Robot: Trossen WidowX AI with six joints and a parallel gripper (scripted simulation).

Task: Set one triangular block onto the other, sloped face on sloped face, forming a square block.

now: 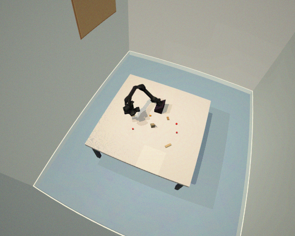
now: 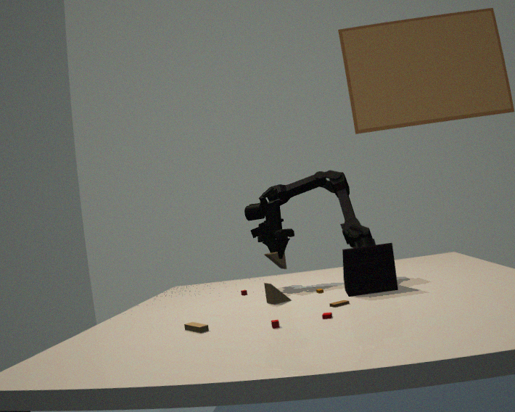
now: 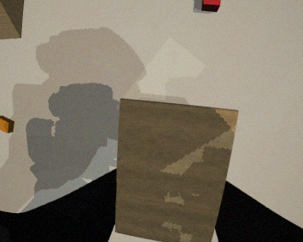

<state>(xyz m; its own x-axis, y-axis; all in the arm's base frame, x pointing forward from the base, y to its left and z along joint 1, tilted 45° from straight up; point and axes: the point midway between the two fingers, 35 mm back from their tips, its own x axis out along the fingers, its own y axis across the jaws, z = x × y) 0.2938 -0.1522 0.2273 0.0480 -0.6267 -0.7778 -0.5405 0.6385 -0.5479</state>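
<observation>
Right now the orange piece is 190 mm to the left of my gripper tip, 140 mm behind it and 100 mm below it. Round my gripper tip: tan triangular block 10 mm above.
</observation>
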